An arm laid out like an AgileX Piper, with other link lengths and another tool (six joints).
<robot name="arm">
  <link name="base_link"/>
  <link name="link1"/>
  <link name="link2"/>
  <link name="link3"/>
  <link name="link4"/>
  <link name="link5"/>
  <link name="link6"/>
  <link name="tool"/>
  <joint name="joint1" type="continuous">
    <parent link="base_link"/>
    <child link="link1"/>
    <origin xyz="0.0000 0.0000 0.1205"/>
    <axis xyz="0 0 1"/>
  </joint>
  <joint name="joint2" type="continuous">
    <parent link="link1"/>
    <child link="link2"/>
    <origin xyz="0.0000 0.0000 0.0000" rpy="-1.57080 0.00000 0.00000"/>
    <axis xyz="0 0 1"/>
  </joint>
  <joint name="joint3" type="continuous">
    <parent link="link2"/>
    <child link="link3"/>
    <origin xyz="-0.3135 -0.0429 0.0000"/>
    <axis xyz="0 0 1"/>
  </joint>
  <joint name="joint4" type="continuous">
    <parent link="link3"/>
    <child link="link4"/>
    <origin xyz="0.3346 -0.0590 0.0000" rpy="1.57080 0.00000 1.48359"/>
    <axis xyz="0 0 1"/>
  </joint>
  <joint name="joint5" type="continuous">
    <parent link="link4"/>
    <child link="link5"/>
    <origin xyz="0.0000 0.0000 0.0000" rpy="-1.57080 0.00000 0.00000"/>
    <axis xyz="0 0 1"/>
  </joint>
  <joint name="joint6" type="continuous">
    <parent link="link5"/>
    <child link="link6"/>
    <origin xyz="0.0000 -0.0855 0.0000" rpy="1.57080 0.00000 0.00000"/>
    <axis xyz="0 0 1"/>
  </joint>
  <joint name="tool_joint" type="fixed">
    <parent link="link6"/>
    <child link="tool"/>
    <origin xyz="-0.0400 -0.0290 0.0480" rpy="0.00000 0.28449 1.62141"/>
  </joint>
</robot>
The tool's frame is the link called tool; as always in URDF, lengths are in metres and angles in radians. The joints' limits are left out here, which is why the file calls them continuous.
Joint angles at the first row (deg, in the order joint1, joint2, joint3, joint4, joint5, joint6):
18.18 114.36 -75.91 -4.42 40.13 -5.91
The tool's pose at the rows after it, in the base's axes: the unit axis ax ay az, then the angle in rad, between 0 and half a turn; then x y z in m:
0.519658 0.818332 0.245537 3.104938 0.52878 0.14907 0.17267
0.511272 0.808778 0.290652 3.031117 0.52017 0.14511 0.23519
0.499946 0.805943 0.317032 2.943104 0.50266 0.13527 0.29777
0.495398 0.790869 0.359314 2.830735 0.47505 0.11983 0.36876
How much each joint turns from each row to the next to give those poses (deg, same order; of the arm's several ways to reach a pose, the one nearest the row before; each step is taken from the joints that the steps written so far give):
0.23 -6.01 -0.11 3.72 -2.41 0.32
0.00 -6.54 0.00 -0.37 -0.25 1.00
0.00 -6.91 0.00 -3.00 1.30 1.53
0.00 -8.00 0.00 -3.79 0.37 3.49

